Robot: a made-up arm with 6 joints. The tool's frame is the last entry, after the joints. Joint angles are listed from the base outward. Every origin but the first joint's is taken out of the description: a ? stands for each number. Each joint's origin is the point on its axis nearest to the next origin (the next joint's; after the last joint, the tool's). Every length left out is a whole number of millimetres.
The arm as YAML. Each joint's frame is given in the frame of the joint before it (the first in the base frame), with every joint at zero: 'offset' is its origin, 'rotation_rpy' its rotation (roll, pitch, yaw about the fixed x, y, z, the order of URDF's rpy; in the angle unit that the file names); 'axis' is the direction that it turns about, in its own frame. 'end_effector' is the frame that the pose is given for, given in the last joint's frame.
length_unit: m
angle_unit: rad
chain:
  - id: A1
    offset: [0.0, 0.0, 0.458]
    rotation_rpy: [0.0, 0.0, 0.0]
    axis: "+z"
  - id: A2
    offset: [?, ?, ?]
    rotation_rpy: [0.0, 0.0, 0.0]
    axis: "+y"
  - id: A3
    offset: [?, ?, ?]
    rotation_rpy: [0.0, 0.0, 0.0]
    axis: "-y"
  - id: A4
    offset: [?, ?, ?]
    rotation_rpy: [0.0, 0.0, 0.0]
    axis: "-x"
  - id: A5
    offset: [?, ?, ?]
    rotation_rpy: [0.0, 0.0, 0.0]
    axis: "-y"
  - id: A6
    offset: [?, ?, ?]
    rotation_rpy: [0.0, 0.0, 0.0]
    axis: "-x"
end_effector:
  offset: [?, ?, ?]
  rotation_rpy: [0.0, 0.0, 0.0]
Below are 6 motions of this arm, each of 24 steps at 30 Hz.
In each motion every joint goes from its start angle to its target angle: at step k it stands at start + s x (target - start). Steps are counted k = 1, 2, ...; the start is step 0. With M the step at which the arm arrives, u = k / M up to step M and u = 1 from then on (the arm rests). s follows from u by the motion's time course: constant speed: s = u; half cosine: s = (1 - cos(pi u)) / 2; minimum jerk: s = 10 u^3 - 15 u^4 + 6 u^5.
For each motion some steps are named. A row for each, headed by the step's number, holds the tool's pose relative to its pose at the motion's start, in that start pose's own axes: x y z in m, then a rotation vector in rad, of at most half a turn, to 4 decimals.
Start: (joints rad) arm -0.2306 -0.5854 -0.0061 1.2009 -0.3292 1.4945
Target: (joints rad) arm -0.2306 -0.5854 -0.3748 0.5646 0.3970 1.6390
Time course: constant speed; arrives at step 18
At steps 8, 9, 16, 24:
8: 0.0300 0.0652 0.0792 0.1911 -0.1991 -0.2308
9: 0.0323 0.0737 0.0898 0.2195 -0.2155 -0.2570
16: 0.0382 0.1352 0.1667 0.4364 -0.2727 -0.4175
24: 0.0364 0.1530 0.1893 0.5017 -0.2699 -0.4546

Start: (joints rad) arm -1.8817 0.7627 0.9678 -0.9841 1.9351 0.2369
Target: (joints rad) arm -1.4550 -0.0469 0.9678 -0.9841 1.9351 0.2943
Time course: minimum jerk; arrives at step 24
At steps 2, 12, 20, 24:
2: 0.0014 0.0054 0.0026 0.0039 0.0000 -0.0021
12: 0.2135 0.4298 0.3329 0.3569 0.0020 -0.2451
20: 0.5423 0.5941 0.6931 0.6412 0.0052 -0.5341
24: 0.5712 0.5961 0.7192 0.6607 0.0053 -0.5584

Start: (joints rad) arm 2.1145 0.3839 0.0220 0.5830 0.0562 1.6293
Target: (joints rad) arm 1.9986 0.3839 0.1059 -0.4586 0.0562 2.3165
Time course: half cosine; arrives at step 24
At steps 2, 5, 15, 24:
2: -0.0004 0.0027 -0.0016 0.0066 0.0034 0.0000
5: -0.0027 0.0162 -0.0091 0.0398 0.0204 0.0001
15: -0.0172 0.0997 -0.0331 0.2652 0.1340 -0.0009
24: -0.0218 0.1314 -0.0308 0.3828 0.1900 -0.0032

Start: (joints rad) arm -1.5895 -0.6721 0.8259 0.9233 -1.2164 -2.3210
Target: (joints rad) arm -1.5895 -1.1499 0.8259 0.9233 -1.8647 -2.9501
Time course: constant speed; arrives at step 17
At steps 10, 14, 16, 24:
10: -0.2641 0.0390 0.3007 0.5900 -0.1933 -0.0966
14: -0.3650 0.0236 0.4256 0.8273 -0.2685 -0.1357
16: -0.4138 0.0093 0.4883 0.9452 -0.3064 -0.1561
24: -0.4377 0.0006 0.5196 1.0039 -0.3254 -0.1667

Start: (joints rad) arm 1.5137 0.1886 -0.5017 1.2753 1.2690 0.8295
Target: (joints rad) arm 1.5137 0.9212 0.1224 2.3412 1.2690 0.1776
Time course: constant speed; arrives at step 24
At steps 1, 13, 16, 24:
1: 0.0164 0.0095 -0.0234 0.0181 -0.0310 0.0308
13: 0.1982 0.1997 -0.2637 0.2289 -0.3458 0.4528
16: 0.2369 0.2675 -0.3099 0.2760 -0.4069 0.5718
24: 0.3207 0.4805 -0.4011 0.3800 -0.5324 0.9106

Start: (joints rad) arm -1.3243 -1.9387 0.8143 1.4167 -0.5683 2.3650
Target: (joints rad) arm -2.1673 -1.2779 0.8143 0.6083 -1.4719 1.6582
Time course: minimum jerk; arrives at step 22
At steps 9, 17, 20, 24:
9: -0.0853 -0.4841 0.0244 0.1487 -0.3100 -0.0897
17: -0.4272 -1.1641 0.3867 0.0552 -0.7841 0.2117
20: -0.4734 -1.2223 0.4594 0.0230 -0.8117 0.2910
24: -0.4774 -1.2271 0.4660 0.0201 -0.8137 0.2983

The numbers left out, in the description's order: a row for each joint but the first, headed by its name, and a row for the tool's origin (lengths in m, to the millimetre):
A2: 0.0 0.0 0.0
A3: 0.0 0.0 0.966
A4: 0.511 0.0 0.0
A5: 0.0 -0.125 0.0
A6: 0.0 0.0 0.0
tool: 0.0 0.0 0.0

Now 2 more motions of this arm.
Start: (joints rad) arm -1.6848 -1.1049 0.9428 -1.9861 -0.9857 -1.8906
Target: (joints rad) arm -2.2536 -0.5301 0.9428 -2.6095 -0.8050 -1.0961
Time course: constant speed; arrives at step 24
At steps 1, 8, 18, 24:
1: 0.0148 0.0141 0.0364 -0.0087 -0.0078 0.0106
8: 0.0718 0.1131 0.2938 -0.0828 -0.0716 0.1086
18: 0.0145 0.2564 0.6334 -0.2415 -0.2022 0.3043
24: -0.0896 0.3422 0.7964 -0.3707 -0.3067 0.4406

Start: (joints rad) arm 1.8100 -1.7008 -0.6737 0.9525 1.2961 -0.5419
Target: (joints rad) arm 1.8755 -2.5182 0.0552 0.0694 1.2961 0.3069
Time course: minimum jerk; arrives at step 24
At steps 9, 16, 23, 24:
9: -0.0777 0.0736 0.2108 -0.4597 -0.4054 -0.1826
16: -0.3422 0.3643 0.5108 -1.0702 -1.2292 -0.6307
23: -0.4804 0.5271 0.5695 -1.1803 -1.5868 -0.8363
24: -0.4808 0.5276 0.5696 -1.1805 -1.5880 -0.8369

